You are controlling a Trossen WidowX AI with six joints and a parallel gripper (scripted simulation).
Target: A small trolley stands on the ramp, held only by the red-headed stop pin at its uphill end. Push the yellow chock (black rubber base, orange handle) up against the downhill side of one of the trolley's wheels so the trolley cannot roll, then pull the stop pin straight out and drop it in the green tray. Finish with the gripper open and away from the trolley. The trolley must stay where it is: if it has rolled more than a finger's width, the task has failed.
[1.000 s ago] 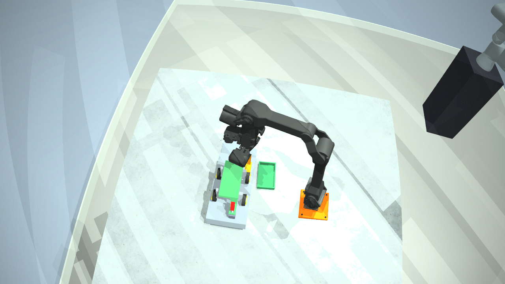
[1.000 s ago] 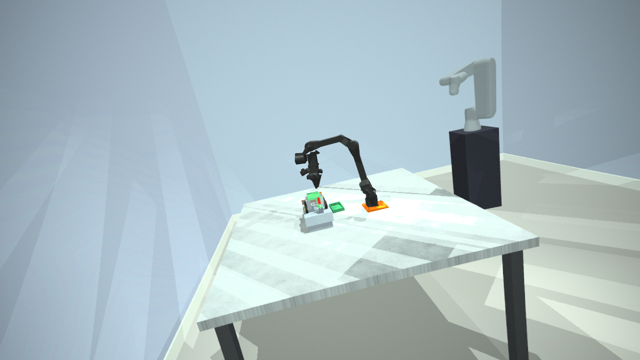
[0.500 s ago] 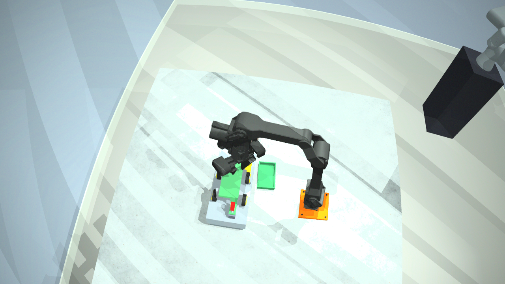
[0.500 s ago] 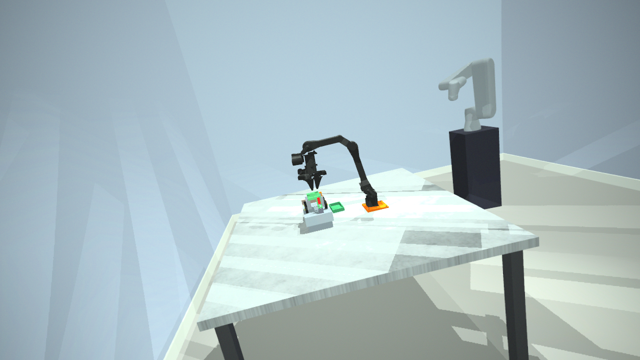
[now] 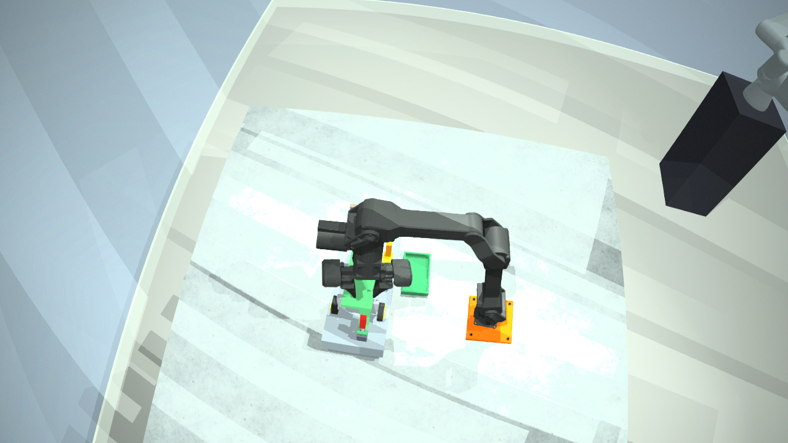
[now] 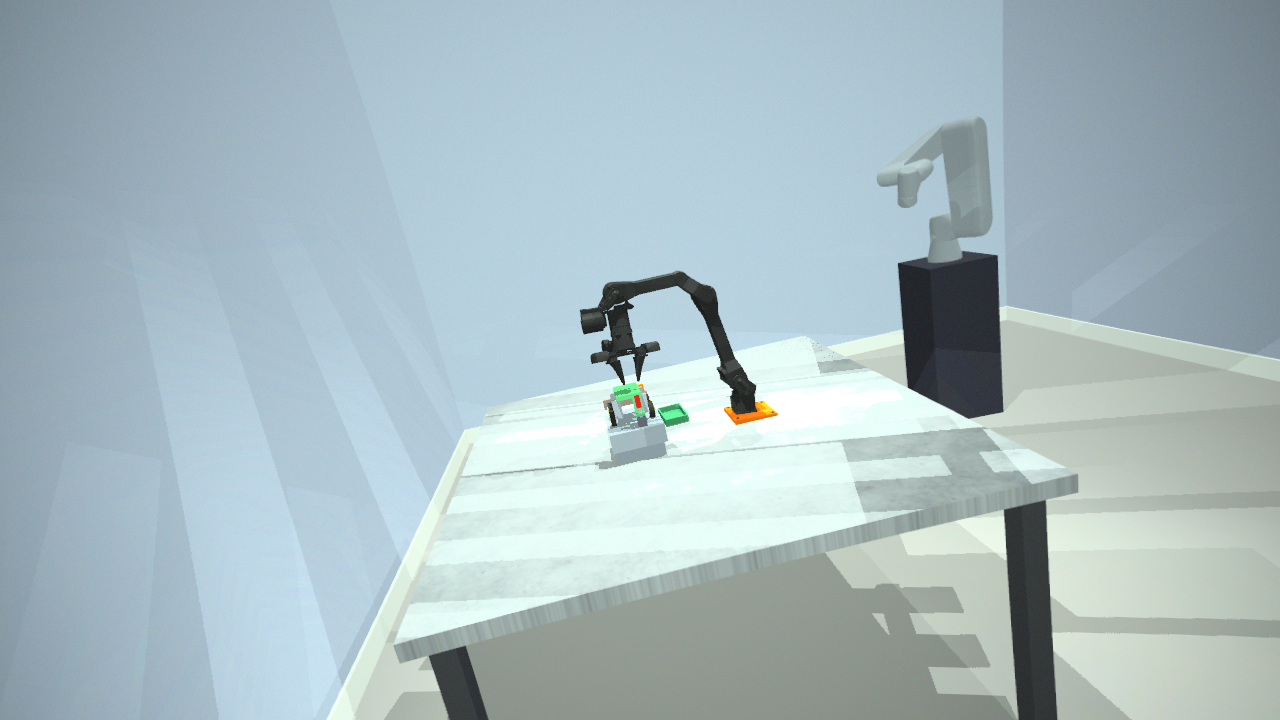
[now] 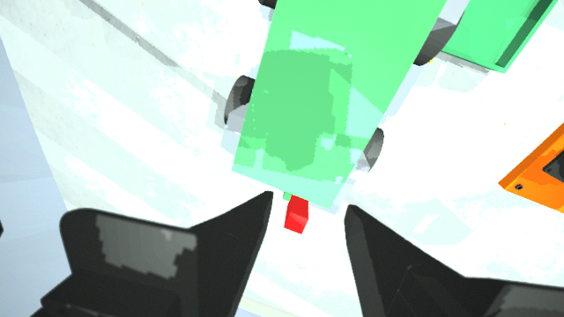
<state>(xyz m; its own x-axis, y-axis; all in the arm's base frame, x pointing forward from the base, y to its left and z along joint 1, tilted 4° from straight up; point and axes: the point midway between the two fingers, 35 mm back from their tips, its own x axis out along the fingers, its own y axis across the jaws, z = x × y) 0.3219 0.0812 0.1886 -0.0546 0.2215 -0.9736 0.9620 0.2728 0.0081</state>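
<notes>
Right now my gripper tip is 1 cm past the red-headed stop pin, 5 cm to the right of it and 6 cm above it. Round my gripper tip: yellow chock 2 cm behind, 15 cm to the right, 11 cm below; then green-topped trolley 2 cm ahead, 5 cm to the right, 8 cm below; then grey ramp block 2 cm ahead, 6 cm to the right, 14 cm below.
</notes>
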